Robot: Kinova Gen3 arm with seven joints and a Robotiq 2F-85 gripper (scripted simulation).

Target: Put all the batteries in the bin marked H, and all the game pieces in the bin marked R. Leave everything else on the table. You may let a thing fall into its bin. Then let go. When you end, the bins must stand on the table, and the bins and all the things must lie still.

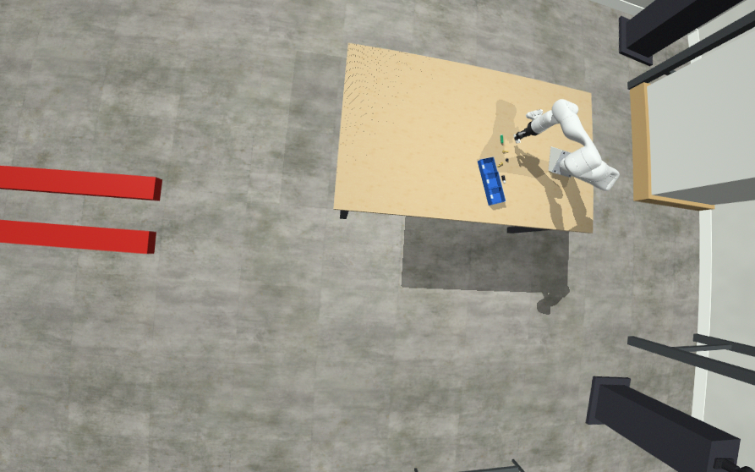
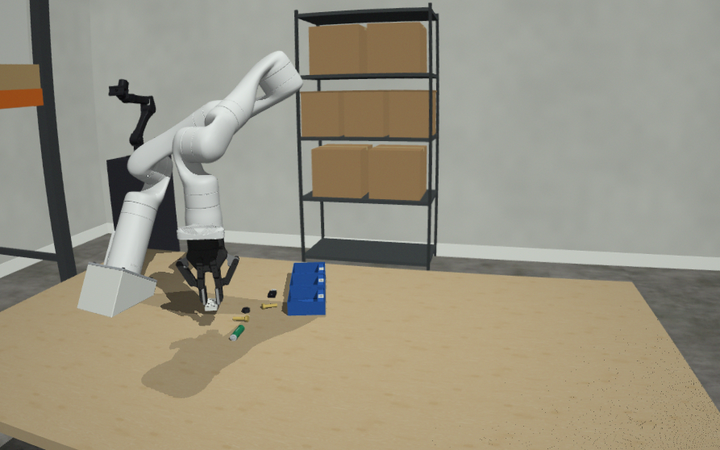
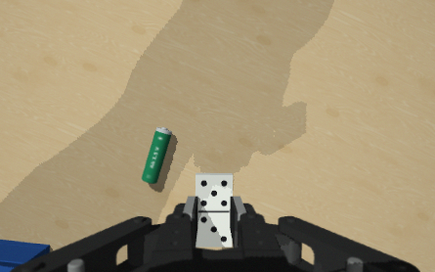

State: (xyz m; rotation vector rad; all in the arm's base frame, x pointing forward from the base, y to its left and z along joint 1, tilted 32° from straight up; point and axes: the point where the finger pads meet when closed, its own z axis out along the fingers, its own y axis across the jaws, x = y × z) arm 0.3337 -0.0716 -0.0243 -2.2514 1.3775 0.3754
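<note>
The white domino is 2 cm below my hand. Also, from my hand: green battery 6 cm ahead, 7 cm below; then black nut 1 cm ahead, 11 cm to the left, 8 cm below; then black piece 2 cm ahead, 22 cm to the left, 8 cm below.
</note>
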